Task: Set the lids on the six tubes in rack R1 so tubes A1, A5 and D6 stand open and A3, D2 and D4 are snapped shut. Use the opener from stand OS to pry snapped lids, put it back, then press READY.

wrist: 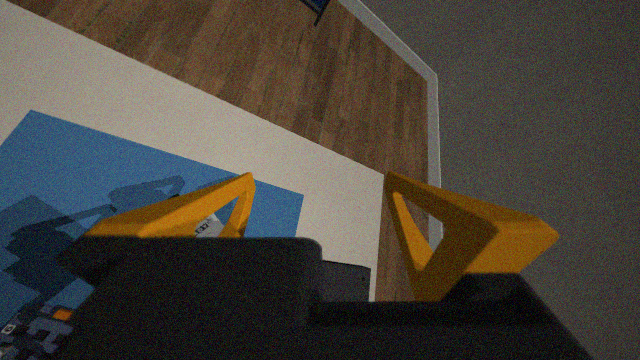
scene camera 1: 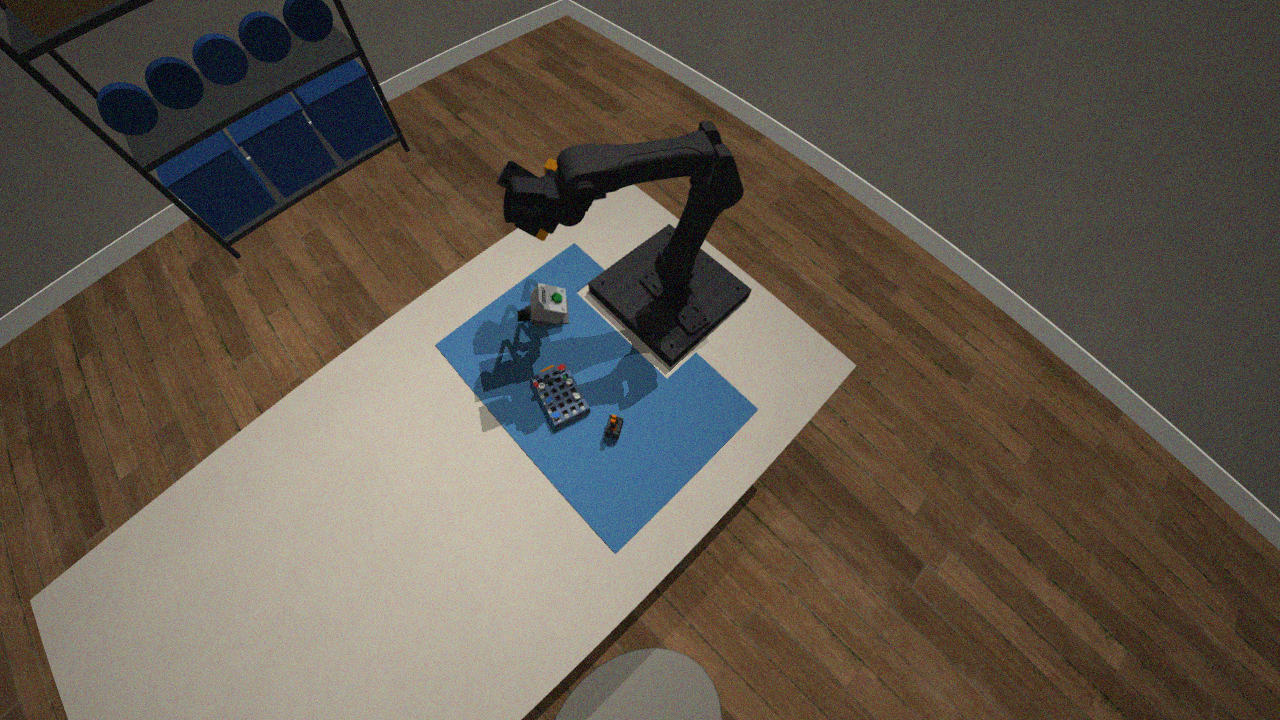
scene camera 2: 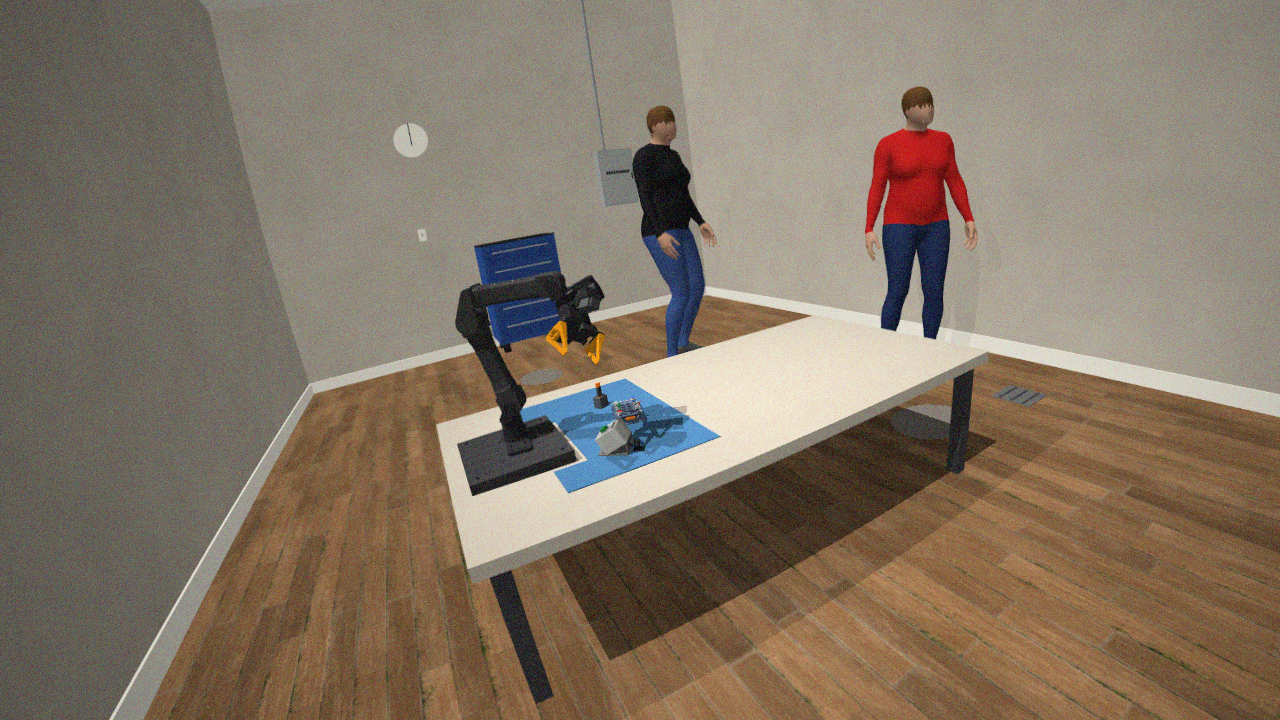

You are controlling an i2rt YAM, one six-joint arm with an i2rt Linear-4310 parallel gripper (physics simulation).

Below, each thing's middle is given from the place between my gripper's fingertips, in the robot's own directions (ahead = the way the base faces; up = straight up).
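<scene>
So you can picture the white box with green button point(scene camera 1: 549, 306): my hand is 7 cm to the right of it and 7 cm short of it, and it's 26 cm above it.
</scene>
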